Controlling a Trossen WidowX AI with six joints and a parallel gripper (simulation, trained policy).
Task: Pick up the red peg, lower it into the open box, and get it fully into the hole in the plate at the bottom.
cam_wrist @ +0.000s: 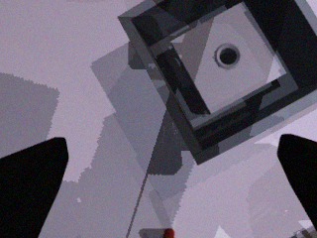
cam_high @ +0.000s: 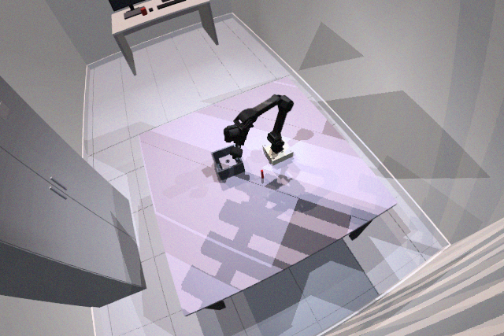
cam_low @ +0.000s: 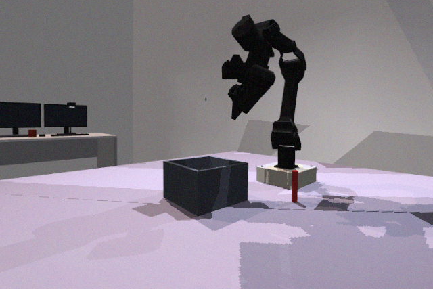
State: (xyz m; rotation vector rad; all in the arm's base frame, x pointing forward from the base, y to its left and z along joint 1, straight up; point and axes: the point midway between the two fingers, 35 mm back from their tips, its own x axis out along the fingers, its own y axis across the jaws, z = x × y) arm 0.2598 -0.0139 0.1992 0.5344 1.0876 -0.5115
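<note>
My gripper tip is now 18 cm above the red peg, 11 cm to the right of it and 9 cm past it. Also, from my gripper tip: dark box (19 cm below, 8 cm to the right, 3 cm ahead); plate (17 cm below, 8 cm to the right, 3 cm ahead).
</note>
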